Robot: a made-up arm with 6 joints. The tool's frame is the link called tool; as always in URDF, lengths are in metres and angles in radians. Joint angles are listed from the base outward.
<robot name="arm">
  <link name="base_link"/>
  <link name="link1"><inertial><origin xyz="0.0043 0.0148 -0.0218"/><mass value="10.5"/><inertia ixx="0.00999" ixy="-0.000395" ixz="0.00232" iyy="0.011" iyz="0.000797" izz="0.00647"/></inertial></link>
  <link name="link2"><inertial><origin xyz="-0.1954 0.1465 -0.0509"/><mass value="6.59"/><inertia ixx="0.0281" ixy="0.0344" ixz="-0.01" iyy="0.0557" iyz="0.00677" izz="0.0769"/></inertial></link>
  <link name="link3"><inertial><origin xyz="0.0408 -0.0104 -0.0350"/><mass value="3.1"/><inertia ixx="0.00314" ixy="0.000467" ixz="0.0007" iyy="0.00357" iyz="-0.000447" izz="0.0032"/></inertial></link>
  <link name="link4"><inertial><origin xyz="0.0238 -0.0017 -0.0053"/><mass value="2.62"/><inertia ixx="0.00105" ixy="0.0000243" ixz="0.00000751" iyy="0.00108" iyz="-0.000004" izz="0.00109"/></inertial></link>
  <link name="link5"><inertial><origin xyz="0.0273 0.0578 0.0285"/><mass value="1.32"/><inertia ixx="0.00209" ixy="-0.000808" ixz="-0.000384" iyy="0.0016" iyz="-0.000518" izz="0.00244"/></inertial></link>
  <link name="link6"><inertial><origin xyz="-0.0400 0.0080 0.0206"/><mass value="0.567"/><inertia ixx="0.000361" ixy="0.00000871" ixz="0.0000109" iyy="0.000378" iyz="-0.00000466" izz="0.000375"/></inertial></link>
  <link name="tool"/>
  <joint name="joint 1" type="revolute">
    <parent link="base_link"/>
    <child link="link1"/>
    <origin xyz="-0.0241 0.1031 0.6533"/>
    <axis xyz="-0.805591 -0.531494 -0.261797"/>
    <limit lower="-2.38" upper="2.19"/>
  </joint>
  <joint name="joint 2" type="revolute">
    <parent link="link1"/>
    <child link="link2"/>
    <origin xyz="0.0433 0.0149 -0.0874"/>
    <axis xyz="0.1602 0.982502 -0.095"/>
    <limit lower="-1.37" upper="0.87"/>
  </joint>
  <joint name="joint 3" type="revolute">
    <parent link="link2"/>
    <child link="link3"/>
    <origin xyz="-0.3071 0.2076 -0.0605"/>
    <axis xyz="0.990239 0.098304 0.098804"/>
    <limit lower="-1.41" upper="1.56"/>
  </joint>
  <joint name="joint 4" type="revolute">
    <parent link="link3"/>
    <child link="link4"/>
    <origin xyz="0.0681 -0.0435 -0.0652"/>
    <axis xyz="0 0 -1"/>
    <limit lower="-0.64" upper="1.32"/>
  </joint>
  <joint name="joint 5" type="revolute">
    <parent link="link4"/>
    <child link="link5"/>
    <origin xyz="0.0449 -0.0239 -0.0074"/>
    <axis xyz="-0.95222 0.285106 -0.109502"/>
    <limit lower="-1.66" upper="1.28"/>
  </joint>
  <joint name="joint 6" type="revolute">
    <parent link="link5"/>
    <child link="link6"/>
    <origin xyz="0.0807 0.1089 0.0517"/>
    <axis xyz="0 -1 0"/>
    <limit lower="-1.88" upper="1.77"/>
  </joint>
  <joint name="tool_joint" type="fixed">
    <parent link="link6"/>
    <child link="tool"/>
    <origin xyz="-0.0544 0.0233 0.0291" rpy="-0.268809 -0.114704 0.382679"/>
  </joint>
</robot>
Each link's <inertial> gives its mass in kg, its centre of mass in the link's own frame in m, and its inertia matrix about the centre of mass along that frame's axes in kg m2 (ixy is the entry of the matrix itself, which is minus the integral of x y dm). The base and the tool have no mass. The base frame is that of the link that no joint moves.
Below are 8 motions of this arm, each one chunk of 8 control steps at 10 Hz.
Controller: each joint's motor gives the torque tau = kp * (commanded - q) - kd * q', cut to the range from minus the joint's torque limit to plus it. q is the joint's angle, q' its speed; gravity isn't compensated. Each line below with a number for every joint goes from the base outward.
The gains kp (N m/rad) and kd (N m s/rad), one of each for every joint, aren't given. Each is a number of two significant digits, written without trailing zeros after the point. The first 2 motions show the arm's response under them.
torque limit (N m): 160 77 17 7 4.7 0.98
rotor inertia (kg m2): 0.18 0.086 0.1 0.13 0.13 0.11
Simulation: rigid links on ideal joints. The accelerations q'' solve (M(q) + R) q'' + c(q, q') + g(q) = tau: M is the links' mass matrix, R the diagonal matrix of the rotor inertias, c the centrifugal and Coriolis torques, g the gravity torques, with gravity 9.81 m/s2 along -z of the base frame. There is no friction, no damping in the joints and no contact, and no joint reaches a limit. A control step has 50 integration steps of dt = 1/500 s. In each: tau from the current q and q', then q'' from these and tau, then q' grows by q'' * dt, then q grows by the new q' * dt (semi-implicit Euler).
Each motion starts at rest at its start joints. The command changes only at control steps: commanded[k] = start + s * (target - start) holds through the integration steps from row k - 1 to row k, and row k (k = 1, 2, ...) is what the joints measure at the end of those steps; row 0 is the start. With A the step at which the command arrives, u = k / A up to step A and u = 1 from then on. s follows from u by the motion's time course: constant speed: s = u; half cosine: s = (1 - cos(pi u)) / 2; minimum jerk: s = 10 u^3 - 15 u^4 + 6 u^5; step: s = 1 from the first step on.
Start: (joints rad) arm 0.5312 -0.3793 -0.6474 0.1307 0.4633 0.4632
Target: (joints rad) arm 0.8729 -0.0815 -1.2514 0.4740 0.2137 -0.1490
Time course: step
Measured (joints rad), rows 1 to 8:
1: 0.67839 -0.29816 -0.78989 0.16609 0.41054 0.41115
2: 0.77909 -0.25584 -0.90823 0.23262 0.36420 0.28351
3: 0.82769 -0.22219 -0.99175 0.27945 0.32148 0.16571
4: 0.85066 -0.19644 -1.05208 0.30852 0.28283 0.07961
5: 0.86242 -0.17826 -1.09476 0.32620 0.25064 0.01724
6: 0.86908 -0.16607 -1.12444 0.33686 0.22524 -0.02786
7: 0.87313 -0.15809 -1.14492 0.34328 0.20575 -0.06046
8: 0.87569 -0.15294 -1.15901 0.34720 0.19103 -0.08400
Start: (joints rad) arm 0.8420 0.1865 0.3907 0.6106 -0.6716 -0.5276
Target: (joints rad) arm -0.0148 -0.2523 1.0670 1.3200 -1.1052 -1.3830
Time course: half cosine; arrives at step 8
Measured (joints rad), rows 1 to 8:
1: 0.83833 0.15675 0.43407 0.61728 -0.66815 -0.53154
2: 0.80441 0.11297 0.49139 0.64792 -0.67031 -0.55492
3: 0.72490 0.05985 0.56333 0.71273 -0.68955 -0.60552
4: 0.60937 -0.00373 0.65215 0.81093 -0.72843 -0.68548
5: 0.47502 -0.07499 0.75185 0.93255 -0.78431 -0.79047
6: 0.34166 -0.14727 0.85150 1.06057 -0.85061 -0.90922
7: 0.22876 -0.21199 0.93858 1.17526 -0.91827 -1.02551
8: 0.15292 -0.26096 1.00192 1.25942 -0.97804 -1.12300
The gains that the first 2 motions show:
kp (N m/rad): 310 220 33 14 10 14
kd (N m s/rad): 53 58 8.2 3 3.6 4.7
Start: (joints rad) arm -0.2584 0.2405 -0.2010 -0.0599 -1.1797 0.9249
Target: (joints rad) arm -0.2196 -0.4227 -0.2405 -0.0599 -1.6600 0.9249
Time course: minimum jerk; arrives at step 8
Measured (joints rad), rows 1 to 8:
1: -0.21861 0.20085 -0.18172 -0.05979 -1.18019 0.92574
2: -0.17966 0.14064 -0.15741 -0.06168 -1.18530 0.92719
3: -0.15768 0.06545 -0.14343 -0.06338 -1.20700 0.92812
4: -0.14400 -0.03116 -0.13675 -0.06428 -1.25046 0.92845
5: -0.13301 -0.14390 -0.13351 -0.06430 -1.31328 0.92824
6: -0.12319 -0.25720 -0.13128 -0.06302 -1.38688 0.92754
7: -0.11539 -0.35291 -0.12898 -0.06015 -1.45966 0.92644
8: -0.11119 -0.42054 -0.12677 -0.05598 -1.52194 0.92513

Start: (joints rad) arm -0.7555 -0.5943 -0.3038 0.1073 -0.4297 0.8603
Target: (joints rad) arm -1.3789 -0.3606 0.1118 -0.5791 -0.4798 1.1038
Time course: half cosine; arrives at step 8
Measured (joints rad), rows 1 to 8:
1: -0.71728 -0.62002 -0.28944 0.10617 -0.42348 0.86349
2: -0.69862 -0.64903 -0.25818 0.08838 -0.40652 0.87402
3: -0.73199 -0.65723 -0.21738 0.03930 -0.39289 0.89198
4: -0.80653 -0.64605 -0.16849 -0.04052 -0.38673 0.91708
5: -0.90428 -0.62123 -0.11535 -0.14105 -0.38795 0.94760
6: -1.00729 -0.58869 -0.06400 -0.24740 -0.39606 0.98030
7: -1.09898 -0.55420 -0.02090 -0.34352 -0.41024 1.01118
8: -1.16500 -0.52351 0.00838 -0.41495 -0.42863 1.03624

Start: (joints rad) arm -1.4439 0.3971 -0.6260 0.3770 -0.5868 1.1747
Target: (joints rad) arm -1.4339 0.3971 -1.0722 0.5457 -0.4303 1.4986
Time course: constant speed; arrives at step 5
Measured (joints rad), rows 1 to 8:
1: -1.42794 0.39079 -0.66256 0.40861 -0.57746 1.19072
2: -1.41388 0.38260 -0.71318 0.45193 -0.55551 1.22131
3: -1.40508 0.37683 -0.77386 0.48989 -0.52647 1.26168
4: -1.39955 0.37305 -0.84117 0.52288 -0.49273 1.30901
5: -1.39593 0.37069 -0.91262 0.55269 -0.45568 1.36133
6: -1.39458 0.36973 -0.96043 0.57263 -0.42242 1.40318
7: -1.39402 0.36915 -0.98955 0.58202 -0.39545 1.43363
8: -1.39374 0.36874 -1.00729 0.58548 -0.37410 1.45570

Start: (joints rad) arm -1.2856 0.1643 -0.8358 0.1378 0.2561 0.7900
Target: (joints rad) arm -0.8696 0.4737 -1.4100 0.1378 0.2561 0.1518
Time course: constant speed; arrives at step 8
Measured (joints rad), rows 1 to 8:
1: -1.23548 0.16194 -0.86115 0.15662 0.27489 0.77565
2: -1.17268 0.16174 -0.89174 0.17509 0.30701 0.74547
3: -1.11283 0.17161 -0.93132 0.18074 0.33450 0.70164
4: -1.05593 0.18943 -0.97783 0.17762 0.35529 0.64764
5: -1.00098 0.21290 -1.02911 0.16966 0.37040 0.58620
6: -0.94726 0.24037 -1.08371 0.15924 0.38099 0.51932
7: -0.89431 0.27068 -1.14072 0.14770 0.38800 0.44845
8: -0.84183 0.30303 -1.19961 0.13581 0.39211 0.37465

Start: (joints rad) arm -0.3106 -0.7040 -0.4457 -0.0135 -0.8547 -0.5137
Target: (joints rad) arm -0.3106 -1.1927 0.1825 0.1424 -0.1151 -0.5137
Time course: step
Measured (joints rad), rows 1 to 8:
1: -0.29815 -0.86164 -0.24789 0.03327 -0.73932 -0.51200
2: -0.24780 -1.00189 -0.06873 0.07579 -0.57611 -0.50702
3: -0.22292 -1.09170 0.04030 0.10311 -0.44836 -0.50333
4: -0.21788 -1.14484 0.10635 0.11742 -0.35509 -0.50106
5: -0.22064 -1.17595 0.14715 0.12275 -0.28739 -0.49966
6: -0.22464 -1.19450 0.17251 0.12347 -0.23806 -0.49875
7: -0.22772 -1.20584 0.18821 0.12244 -0.20193 -0.49811
8: -0.22968 -1.21290 0.19786 0.12101 -0.17533 -0.49765

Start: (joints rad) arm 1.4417 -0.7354 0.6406 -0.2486 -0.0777 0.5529
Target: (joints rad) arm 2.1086 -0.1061 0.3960 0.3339 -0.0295 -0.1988
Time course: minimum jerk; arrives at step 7
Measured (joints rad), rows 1 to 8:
1: 1.40884 -0.71267 0.66380 -0.27382 -0.06417 0.55045
2: 1.40025 -0.65681 0.68984 -0.30475 -0.04435 0.52808
3: 1.46087 -0.57345 0.69155 -0.28912 -0.02583 0.47393
4: 1.57930 -0.46729 0.66689 -0.21686 -0.00996 0.38382
5: 1.71808 -0.35363 0.62548 -0.10798 0.00181 0.26771
6: 1.83537 -0.25330 0.58135 0.00485 0.00760 0.15138
7: 1.90776 -0.17945 0.54623 0.09257 0.00699 0.05784
8: 1.94517 -0.12673 0.52299 0.14606 0.00213 -0.01100

